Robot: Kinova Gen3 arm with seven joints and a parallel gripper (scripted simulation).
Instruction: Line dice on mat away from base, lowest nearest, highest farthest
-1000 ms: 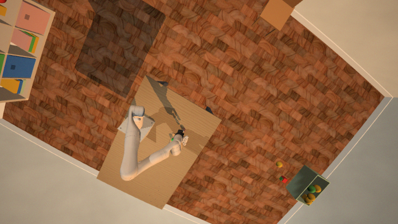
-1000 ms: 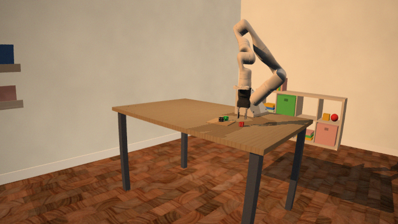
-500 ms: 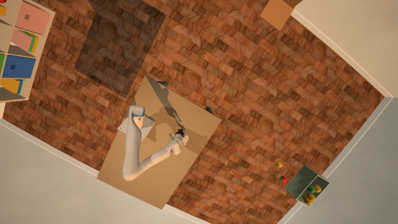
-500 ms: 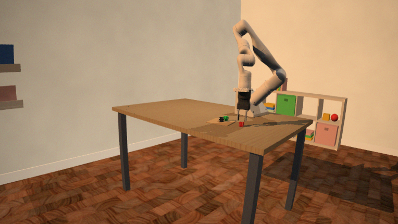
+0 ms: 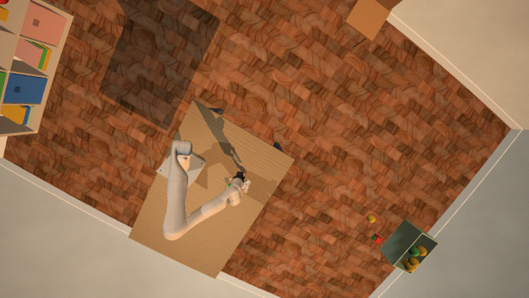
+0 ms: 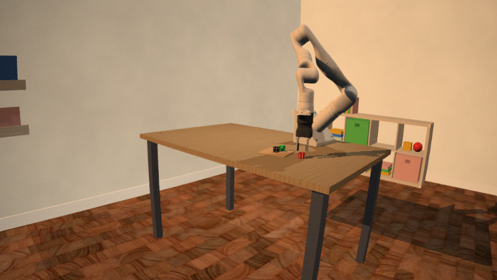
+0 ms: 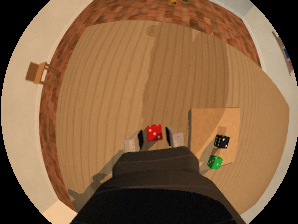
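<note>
Now: the red die 4 cm below my hand. Round my hand: black die (14 cm to the right, 3 cm below); then green die (5 cm behind, 14 cm to the right, 3 cm below); then tan mat (14 cm to the right, 5 cm below).
</note>
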